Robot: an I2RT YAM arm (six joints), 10 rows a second.
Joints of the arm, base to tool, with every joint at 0 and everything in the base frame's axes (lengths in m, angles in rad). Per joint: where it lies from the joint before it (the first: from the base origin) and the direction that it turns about. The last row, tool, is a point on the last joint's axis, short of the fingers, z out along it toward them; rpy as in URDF.
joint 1: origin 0.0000 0.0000 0.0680 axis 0 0 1
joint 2: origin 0.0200 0.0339 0.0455 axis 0 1 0
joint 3: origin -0.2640 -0.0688 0.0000 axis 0 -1 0
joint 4: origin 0.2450 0.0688 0.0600 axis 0 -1 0
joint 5: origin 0.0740 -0.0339 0.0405 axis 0 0 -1
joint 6: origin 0.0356 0.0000 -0.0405 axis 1 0 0
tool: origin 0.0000 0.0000 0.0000 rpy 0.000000 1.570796 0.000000
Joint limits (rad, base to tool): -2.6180..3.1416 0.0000..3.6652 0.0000..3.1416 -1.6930..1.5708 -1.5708..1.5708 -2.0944..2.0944
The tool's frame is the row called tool.
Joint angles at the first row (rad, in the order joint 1, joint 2, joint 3, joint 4, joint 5, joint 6):
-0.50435, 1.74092, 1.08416, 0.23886, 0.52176, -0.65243
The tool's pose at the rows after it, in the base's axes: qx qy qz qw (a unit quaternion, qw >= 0); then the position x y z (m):
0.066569 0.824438 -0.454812 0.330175 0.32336 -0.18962 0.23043
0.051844 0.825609 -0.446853 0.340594 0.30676 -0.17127 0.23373
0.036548 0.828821 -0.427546 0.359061 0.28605 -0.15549 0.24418
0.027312 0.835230 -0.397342 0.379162 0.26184 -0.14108 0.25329
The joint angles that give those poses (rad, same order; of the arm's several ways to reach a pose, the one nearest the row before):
-0.48508, 1.67681, 1.02260, 0.22195, 0.49689, -0.64581
-0.46240, 1.58328, 0.93601, 0.21866, 0.47998, -0.64888
-0.45257, 1.46420, 0.86852, 0.16912, 0.42725, -0.64203
-0.45253, 1.33356, 0.80649, 0.09011, 0.35556, -0.61494

